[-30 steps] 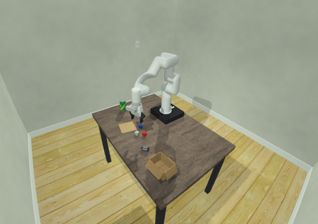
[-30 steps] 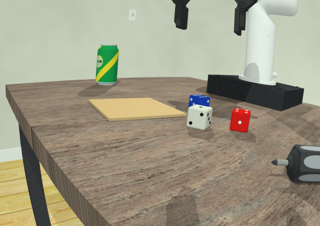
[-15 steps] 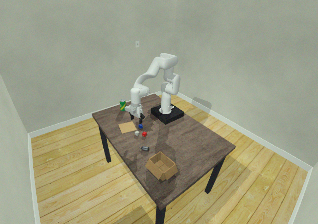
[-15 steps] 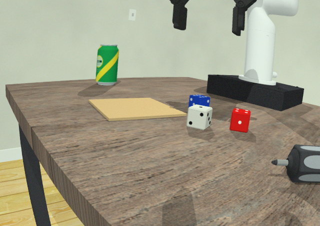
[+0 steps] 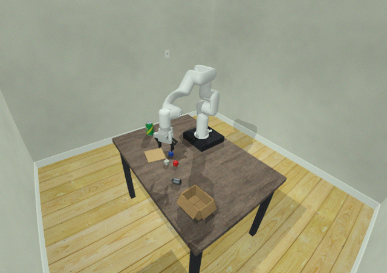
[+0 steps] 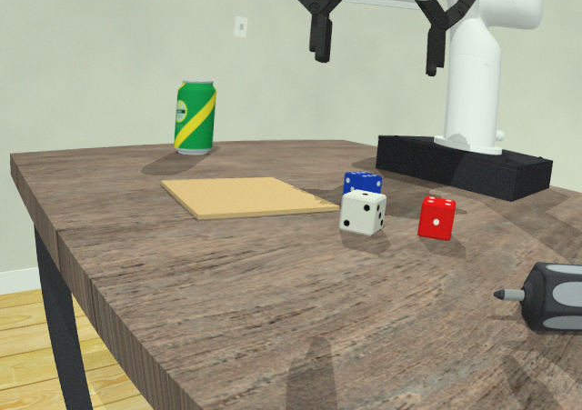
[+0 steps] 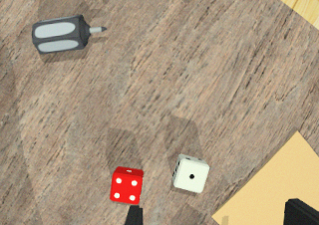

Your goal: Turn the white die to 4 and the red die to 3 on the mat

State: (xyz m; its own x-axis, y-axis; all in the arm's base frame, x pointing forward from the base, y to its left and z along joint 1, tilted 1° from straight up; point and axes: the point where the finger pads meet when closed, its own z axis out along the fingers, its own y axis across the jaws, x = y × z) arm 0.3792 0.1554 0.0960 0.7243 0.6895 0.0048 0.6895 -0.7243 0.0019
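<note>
My hand is 13 cm above the white die. The rest, counted from my hand: red die: 5 cm behind, 4 cm to the left, 13 cm below; blue die: 6 cm behind, 8 cm to the right, 13 cm below; tan mat: 5 cm ahead, 13 cm to the right, 14 cm below.
</note>
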